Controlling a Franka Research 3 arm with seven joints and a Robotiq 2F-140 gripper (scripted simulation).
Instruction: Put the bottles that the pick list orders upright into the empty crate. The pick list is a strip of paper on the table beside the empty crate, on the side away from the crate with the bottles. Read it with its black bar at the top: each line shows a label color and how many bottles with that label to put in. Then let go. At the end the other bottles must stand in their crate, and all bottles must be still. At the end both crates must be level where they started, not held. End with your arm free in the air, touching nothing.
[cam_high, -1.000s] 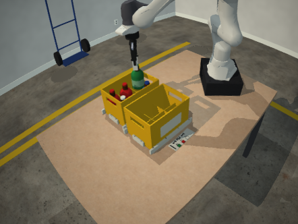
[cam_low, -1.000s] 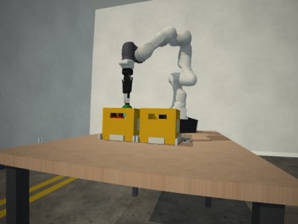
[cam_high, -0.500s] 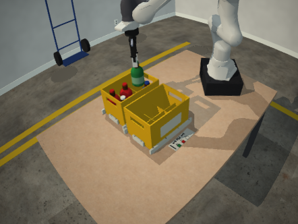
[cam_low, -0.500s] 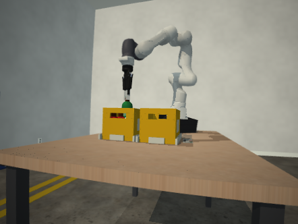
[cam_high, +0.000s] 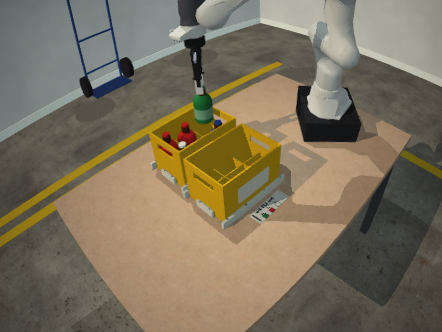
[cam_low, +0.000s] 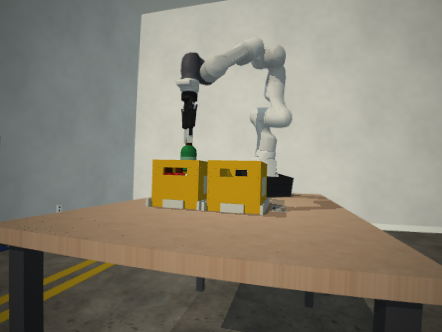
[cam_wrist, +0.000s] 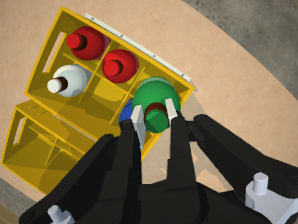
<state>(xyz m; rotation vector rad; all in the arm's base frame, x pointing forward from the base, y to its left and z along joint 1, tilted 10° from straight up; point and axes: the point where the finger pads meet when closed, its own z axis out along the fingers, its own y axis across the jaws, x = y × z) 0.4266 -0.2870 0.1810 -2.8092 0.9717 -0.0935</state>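
My gripper is now 80 mm above the green bottle. The rest, counted from my hand: red-label bottle 210 mm below, 90 mm ahead, 10 mm to the left; then white-capped bottle 210 mm below, 160 mm ahead, 110 mm to the left; then blue-label bottle 210 mm below, 90 mm to the left, 10 mm behind.
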